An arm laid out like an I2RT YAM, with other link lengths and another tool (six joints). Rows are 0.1 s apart.
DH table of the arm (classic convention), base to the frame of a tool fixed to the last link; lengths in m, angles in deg. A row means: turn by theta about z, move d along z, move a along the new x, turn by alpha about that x. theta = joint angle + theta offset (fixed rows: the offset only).
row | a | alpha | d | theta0
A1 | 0.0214 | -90 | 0.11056 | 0
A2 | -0.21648 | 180 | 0 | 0
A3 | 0.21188 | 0 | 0 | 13.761
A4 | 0.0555 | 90 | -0.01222 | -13.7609
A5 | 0 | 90 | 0.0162 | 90
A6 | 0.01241 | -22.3 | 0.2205 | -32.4
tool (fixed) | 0 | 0 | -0.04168 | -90
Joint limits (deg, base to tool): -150..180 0..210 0..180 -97..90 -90..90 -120..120
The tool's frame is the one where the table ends.
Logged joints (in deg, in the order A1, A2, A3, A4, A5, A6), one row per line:
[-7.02 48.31 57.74 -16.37 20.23 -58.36]
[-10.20 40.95 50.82 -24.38 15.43 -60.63]
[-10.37 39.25 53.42 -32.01 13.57 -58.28]
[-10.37 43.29 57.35 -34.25 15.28 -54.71]
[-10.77 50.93 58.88 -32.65 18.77 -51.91]
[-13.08 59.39 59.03 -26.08 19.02 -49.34]
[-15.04 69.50 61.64 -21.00 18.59 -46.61]
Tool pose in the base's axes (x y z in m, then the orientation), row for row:
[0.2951 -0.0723 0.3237 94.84 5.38 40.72]
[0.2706 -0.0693 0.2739 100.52 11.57 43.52]
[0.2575 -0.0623 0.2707 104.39 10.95 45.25]
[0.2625 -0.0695 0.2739 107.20 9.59 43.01]
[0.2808 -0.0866 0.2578 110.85 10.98 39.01]
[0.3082 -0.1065 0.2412 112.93 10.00 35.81]
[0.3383 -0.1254 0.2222 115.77 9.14 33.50]
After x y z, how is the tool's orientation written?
As angles about the fixed x, y, z axes (roll, pitch, yaw), in degrees.
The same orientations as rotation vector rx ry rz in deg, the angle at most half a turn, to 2 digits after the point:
[88.47 37.25 26.44]
[90.48 45.26 21.59]
[93.74 47.51 22.01]
[97.72 45.66 20.69]
[101.94 43.89 15.45]
[105.33 40.91 13.59]
[109.06 38.88 12.07]

